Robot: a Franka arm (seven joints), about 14 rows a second.
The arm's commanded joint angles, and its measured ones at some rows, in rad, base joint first. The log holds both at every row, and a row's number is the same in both.
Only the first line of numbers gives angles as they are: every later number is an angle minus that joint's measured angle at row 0.
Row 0, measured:
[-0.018 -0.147 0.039 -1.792 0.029 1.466 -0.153]
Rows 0 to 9, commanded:
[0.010 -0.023 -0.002 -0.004 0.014 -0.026 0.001]
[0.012 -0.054 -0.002 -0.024 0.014 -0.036 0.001]
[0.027 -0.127 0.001 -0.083 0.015 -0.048 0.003]
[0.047 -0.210 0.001 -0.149 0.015 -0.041 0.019]
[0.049 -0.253 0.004 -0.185 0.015 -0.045 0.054]
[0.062 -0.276 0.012 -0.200 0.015 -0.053 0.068]
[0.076 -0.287 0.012 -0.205 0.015 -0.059 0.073]
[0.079 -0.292 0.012 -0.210 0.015 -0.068 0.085]
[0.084 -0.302 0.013 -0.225 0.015 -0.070 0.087]
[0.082 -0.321 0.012 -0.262 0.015 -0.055 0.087]
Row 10, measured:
[0.078 -0.285 0.018 -0.193 0.004 -0.069 0.069]
